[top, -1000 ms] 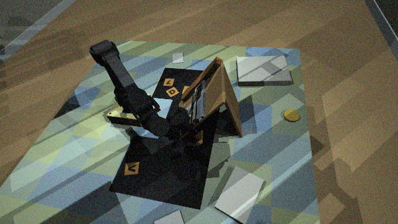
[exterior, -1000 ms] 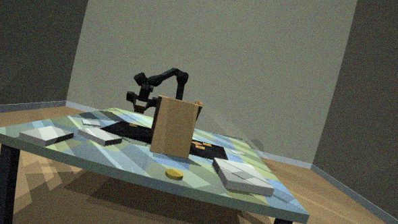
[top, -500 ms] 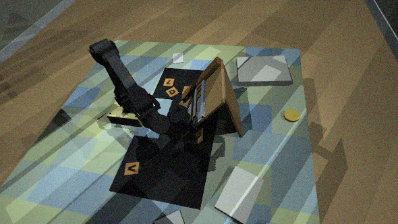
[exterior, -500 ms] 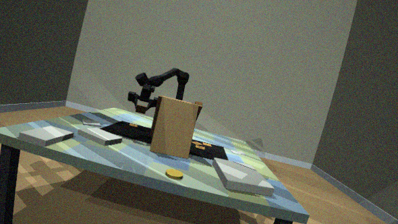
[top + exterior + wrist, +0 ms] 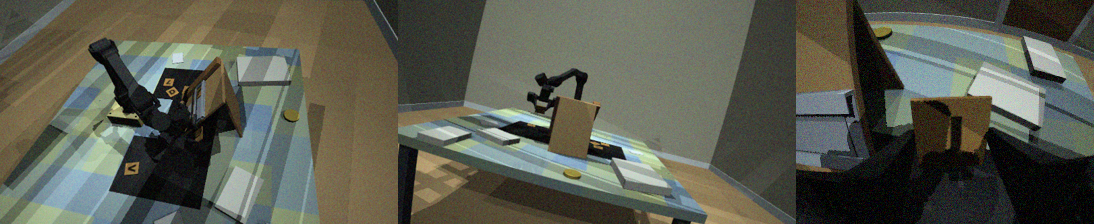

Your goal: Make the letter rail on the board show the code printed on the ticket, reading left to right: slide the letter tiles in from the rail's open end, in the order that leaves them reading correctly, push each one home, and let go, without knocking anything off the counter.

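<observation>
My gripper tip is 160 mm to the right of the white ticket, 90 mm past it and 80 mm above it. The rest, counted from my gripper tip: v tile 290 mm behind, 170 mm below, 110 mm to the right; then j tile right at my gripper tip; then black mat 190 mm behind, 180 mm to the left, 170 mm below.
</observation>
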